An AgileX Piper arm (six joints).
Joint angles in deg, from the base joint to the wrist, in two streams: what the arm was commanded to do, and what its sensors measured. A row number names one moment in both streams.
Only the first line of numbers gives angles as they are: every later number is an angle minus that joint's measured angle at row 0.
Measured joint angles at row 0:
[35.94, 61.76, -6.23, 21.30, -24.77, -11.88]
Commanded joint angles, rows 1 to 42:
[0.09, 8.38, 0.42, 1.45, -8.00, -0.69]
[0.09, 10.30, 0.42, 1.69, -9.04, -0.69]
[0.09, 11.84, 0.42, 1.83, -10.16, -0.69]
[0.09, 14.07, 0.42, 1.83, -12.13, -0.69]
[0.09, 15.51, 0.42, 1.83, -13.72, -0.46]
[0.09, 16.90, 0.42, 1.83, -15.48, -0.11]
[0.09, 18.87, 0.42, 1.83, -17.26, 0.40]
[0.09, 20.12, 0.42, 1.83, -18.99, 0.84]
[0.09, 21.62, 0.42, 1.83, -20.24, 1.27]
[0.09, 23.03, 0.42, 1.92, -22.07, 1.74]
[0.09, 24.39, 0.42, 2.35, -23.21, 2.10]
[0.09, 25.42, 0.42, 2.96, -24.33, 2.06]
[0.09, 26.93, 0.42, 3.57, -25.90, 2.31]
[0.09, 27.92, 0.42, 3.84, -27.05, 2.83]
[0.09, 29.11, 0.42, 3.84, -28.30, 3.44]
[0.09, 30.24, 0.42, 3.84, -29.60, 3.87]
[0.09, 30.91, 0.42, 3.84, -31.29, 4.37]
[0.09, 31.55, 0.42, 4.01, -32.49, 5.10]
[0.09, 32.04, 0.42, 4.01, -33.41, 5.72]
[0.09, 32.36, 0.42, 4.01, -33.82, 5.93]
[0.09, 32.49, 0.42, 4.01, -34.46, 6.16]
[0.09, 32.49, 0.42, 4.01, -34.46, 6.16]
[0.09, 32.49, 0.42, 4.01, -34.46, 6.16]
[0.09, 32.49, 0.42, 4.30, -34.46, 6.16]
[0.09, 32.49, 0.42, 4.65, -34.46, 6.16]
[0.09, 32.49, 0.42, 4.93, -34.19, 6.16]
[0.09, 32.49, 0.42, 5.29, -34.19, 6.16]
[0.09, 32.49, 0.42, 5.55, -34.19, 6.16]
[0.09, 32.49, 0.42, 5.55, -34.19, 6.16]
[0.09, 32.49, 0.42, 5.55, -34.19, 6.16]
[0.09, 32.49, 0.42, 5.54, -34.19, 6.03]
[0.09, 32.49, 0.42, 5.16, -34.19, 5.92]
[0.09, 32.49, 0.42, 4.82, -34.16, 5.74]
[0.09, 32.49, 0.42, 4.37, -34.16, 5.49]
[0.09, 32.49, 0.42, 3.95, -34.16, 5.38]
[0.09, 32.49, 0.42, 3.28, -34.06, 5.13]
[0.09, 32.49, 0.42, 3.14, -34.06, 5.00]
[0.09, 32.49, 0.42, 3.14, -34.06, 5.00]
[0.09, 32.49, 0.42, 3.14, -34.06, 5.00]
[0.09, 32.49, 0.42, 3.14, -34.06, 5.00]
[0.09, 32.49, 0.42, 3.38, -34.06, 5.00]
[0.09, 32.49, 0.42, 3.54, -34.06, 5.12]
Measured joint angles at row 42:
[0.00, 32.25, 0.14, 3.94, -33.38, 5.47]
